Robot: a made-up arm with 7 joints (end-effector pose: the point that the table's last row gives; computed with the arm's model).
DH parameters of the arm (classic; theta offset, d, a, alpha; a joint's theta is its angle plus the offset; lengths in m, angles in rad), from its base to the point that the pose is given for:
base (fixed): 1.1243 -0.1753 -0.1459 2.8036
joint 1: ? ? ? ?
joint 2: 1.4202 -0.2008 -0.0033 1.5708
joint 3: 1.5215 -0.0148 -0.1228 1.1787
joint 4: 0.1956 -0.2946 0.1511 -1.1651
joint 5: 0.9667 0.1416 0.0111 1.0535
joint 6: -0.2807 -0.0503 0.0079 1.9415
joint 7: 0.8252 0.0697 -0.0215 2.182
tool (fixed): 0.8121 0.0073 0 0
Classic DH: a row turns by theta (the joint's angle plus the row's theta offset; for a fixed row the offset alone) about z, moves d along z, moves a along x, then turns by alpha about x.
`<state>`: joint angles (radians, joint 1 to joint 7).
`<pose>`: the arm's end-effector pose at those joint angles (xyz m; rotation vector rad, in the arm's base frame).
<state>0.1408 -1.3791 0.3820 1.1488 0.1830 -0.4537 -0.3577</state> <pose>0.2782 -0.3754 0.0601 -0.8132 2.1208 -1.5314</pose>
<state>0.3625 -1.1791 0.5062 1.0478 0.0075 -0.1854 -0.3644</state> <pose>0.2330 -0.4549 0.0978 -0.9488 1.8876 -1.7564</pose>
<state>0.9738 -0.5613 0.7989 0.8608 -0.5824 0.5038 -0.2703</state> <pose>0.0661 -0.6059 0.1760 1.5891 -1.2291 2.0718</pose>
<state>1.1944 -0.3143 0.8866 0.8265 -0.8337 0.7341 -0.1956</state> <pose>0.0105 -0.6325 0.1837 1.6864 -0.8611 1.7183</pose>
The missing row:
joint 1: -0.4696 -0.2359 -0.0043 1.8746
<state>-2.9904 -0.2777 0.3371 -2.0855 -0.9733 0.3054 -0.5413</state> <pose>-0.4162 0.2737 -0.1608 -0.3785 1.2086 1.4379</pose>
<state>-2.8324 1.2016 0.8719 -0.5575 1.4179 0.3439 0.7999</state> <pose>-0.5524 -0.0482 -0.0463 0.2215 -2.6981 0.7054</pose>
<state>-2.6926 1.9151 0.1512 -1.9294 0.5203 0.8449 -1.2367</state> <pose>-0.5765 -0.1889 0.0305 -1.2674 1.9040 -0.3107</pose>
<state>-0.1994 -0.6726 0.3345 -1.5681 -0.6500 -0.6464 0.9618</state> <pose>0.2278 -0.3620 0.1026 2.3111 1.5268 -0.4679</pose>
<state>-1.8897 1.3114 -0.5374 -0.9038 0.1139 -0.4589 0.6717</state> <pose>-0.3642 0.0020 0.1584 0.5004 -0.2501 1.1152</pose>
